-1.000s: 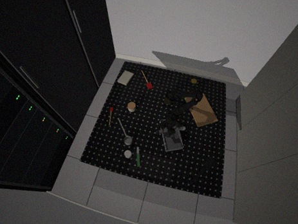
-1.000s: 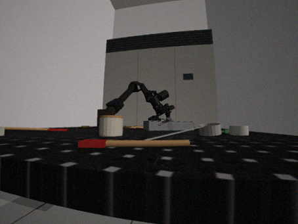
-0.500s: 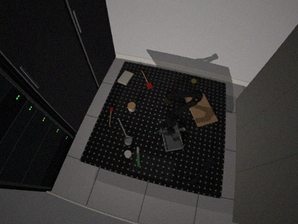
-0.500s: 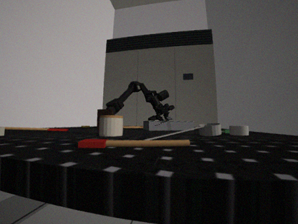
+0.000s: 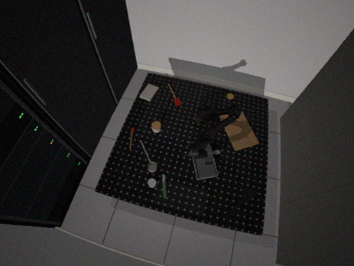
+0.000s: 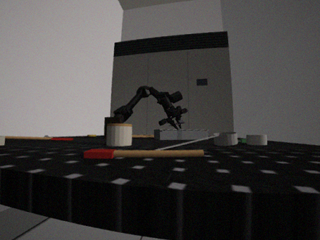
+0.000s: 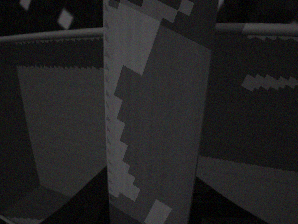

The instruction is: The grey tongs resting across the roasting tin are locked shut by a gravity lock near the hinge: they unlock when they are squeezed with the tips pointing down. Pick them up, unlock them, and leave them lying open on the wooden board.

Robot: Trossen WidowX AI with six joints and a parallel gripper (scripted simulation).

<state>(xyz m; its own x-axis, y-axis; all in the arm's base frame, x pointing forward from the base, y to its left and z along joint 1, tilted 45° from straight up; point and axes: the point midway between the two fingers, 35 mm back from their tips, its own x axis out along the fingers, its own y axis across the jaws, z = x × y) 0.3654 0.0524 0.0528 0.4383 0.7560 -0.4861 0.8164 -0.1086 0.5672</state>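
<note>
My gripper tip is now 3 cm above the grey roasting tin and 2 cm to the right of it. Round my gripper tip: yellow lock piece: 3 cm to the right, 3 cm above, 1 cm behind; white disc: 31 cm to the right, 29 cm ahead, 4 cm below; cork-lidded jar: 42 cm to the right, 18 cm behind, 3 cm below.
</note>
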